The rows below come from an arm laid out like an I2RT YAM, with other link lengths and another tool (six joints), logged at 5 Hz.
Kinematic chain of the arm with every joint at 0, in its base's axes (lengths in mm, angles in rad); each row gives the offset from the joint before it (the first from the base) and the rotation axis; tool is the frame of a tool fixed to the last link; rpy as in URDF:
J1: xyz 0 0 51.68 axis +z
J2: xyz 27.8 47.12 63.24 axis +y
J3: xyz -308.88 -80.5 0 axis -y
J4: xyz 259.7 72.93 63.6 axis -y
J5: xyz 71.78 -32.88 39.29 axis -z
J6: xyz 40.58 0 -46.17 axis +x
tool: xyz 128 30 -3 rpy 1.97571 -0.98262 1.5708
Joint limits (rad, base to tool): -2.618..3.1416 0..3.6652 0..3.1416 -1.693..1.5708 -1.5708..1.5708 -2.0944..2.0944
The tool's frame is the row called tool.
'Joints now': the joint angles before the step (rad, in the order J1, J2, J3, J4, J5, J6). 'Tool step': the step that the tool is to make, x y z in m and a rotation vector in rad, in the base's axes. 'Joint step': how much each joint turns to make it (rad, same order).
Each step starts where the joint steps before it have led.
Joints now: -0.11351, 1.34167, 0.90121, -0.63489, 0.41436, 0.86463
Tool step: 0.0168, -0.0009, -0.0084, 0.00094, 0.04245, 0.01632
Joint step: 0.00003, 0.08565, 0.05277, -0.00230, -0.00405, -0.01773
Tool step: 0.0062, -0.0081, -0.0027, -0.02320, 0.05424, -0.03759
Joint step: -0.00015, 0.06649, 0.06435, -0.05921, 0.04214, 0.02408
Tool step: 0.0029, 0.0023, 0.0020, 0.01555, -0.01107, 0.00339
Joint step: -0.00004, 0.00053, 0.00799, 0.00016, -0.01671, 0.00376
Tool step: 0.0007, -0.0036, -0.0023, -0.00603, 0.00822, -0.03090
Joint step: 0.00004, 0.01832, 0.01058, -0.01208, 0.01834, 0.02865
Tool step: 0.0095, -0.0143, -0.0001, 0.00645, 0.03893, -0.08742
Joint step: -0.02185, 0.08332, 0.09811, -0.08537, 0.02111, 0.06947
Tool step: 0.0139, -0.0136, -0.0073, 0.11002, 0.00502, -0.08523
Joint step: -0.06501, 0.08515, 0.09443, -0.05561, -0.09718, 0.05545
